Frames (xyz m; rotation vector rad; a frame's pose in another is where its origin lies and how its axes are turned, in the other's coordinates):
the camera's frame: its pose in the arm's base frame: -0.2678 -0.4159 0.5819 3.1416 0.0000 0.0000
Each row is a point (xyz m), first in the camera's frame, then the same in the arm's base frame.
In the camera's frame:
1: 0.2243 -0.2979 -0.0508
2: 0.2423 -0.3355 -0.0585
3: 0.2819 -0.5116 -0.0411
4: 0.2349 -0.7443 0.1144
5: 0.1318 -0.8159 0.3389
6: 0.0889 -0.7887 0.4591
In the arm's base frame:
1: -0.0435 -0.1180 0.6327
2: -0.0255 -0.0804 0.6404
3: 0.0141 0.0957 0.6230
4: -0.0329 0.3284 0.4675
5: -0.1360 0.4000 0.2430
6: -0.1789 0.3728 0.1228

